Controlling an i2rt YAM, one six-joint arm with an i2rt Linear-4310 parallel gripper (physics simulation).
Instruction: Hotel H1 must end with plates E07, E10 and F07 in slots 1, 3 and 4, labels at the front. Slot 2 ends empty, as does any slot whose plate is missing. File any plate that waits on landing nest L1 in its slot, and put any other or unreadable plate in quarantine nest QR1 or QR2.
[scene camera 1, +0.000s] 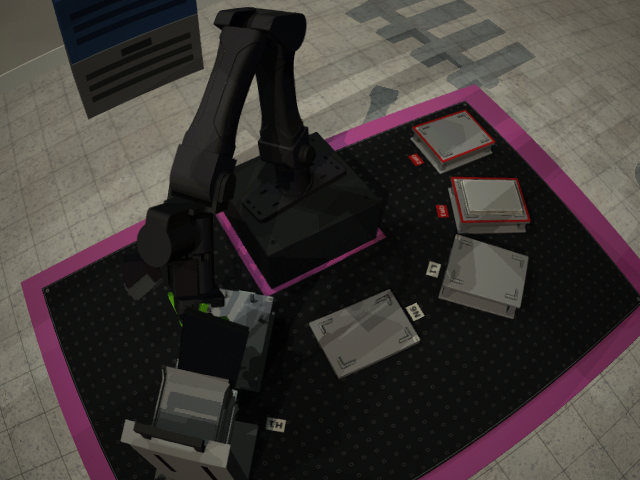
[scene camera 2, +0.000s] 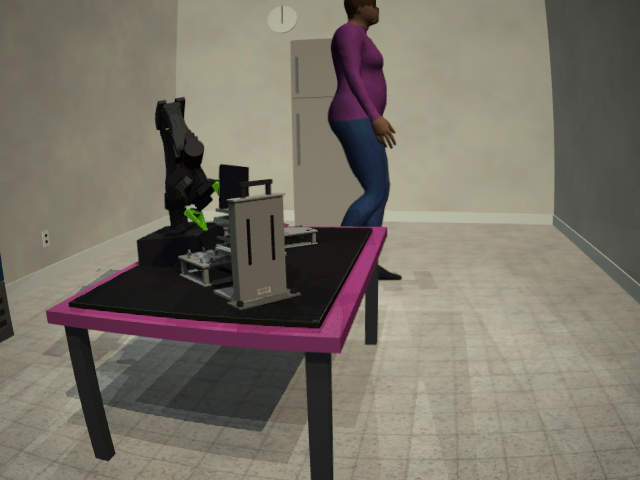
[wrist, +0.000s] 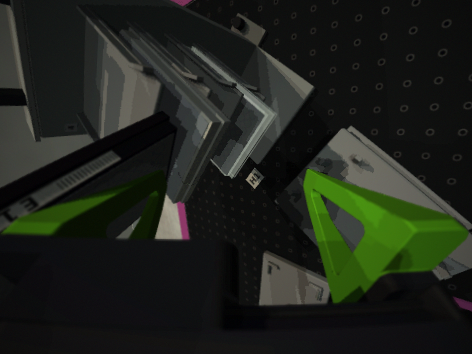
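Pixels of known places: gripper, fingertip midpoint: (scene camera 2: 217, 220) (wrist: 235, 177); arm's base at its link origin: (scene camera 1: 294, 187) (scene camera 2: 180, 230).
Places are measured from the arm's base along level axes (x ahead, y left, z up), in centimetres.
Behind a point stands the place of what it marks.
Note:
My gripper (scene camera 1: 193, 313) (scene camera 2: 211, 210) @(x 22.2, y -33.8, z 8.8 cm) (wrist: 235, 177) @(x 22.2, y -33.8, z 8.8 cm) is open, its green fingers wide apart with space between them. A black plate (scene camera 1: 214, 343) @(x 27.4, y -32.6, z 19.2 cm) (scene camera 2: 233, 186) @(x 27.0, y -33.7, z 17.6 cm) (wrist: 150, 150) @(x 23.9, y -36.4, z 13.3 cm) is steeply tilted at the mouth of hotel H1 (scene camera 1: 175, 445) @(x 35.5, y -45.3, z 16.4 cm) (scene camera 2: 258, 248) @(x 35.4, y -46.9, z 3.9 cm) (wrist: 50, 60) @(x 33.7, y -44.5, z 14.6 cm), against or very near one fingertip. Its barcode label shows in the wrist view, the characters partly cut off. Inside the hotel are a light grey plate or shelf (scene camera 1: 193, 405) @(x 30.4, y -39.7, z 12.4 cm) (wrist: 125, 80) @(x 26.9, y -41.0, z 12.4 cm), a grey plate (wrist: 192, 150) @(x 24.3, y -36.0, z 10.2 cm) and a clear, white-edged one (wrist: 250, 130) @(x 24.3, y -36.8, z 3.1 cm). Their labels are unreadable. Landing nest L1 (scene camera 1: 485, 271) @(x 34.7, y 18.8, z -4.3 cm) is empty.
Quarantine nest QR1 (scene camera 1: 458, 223) @(x 21.6, y 25.6, z -8.8 cm) holds a pale plate (scene camera 1: 491, 196) @(x 23.1, y 33.3, z -3.9 cm); QR2 (scene camera 1: 454, 134) @(x 4.9, y 41.3, z -5.3 cm) is empty. Empty nest N6 (scene camera 1: 364, 333) @(x 28.6, y -6.1, z -8.1 cm) (wrist: 290, 285) @(x 27.8, y -9.7, z -8.1 cm) is mid-table. Another nest (scene camera 1: 258, 351) @(x 22.2, y -24.1, z -3.3 cm) (scene camera 2: 206, 258) @(x 16.4, y -27.1, z -3.3 cm) (wrist: 340, 155) @(x 18.0, y -33.0, z -3.3 cm) stands beside the hotel, partly under the gripper. A person (scene camera 2: 359, 77) stands behind.

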